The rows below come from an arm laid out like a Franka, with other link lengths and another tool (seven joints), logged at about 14 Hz.
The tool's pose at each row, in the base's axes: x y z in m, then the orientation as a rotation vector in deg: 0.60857, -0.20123, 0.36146, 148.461, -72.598, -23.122; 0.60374, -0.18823, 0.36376, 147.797, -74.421, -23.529; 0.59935, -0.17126, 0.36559, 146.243, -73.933, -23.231; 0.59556, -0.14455, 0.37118, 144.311, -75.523, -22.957; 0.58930, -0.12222, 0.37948, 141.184, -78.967, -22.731; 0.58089, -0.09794, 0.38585, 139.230, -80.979, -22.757
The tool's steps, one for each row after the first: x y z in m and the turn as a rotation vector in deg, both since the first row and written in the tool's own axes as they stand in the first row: -0.01352, -0.00353, -0.00158, 0.221, -0.558, 1.227; -0.02986, -0.00991, -0.00320, -1.198, 0.166, 1.634; -0.05415, -0.02137, -0.00936, -1.953, 0.430, 3.340; -0.07680, -0.02752, -0.01684, -2.731, 0.447, 6.574; -0.10198, -0.03389, -0.02194, -3.266, 0.356, 8.511
